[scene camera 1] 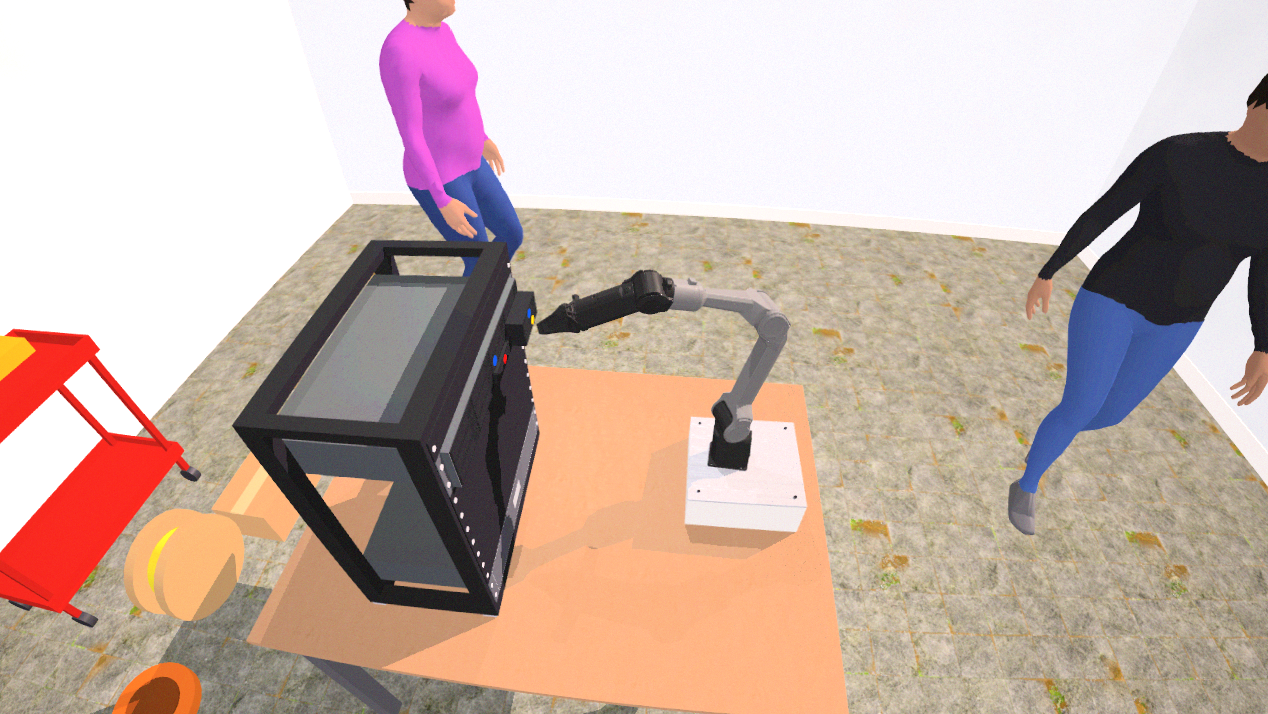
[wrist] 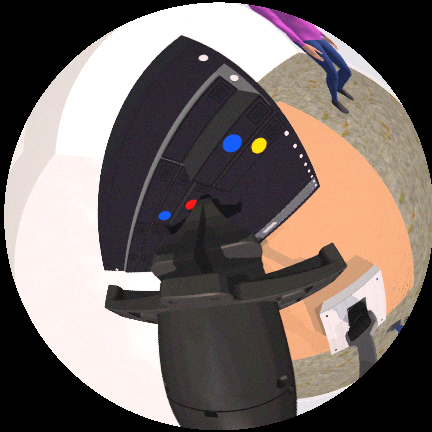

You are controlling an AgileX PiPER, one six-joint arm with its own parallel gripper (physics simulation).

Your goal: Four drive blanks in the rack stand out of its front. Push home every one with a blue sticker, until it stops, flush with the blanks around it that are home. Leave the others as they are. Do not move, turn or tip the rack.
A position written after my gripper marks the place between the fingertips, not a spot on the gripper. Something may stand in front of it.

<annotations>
my gripper: scene camera 1 539,329; wrist 205,207
</annotations>
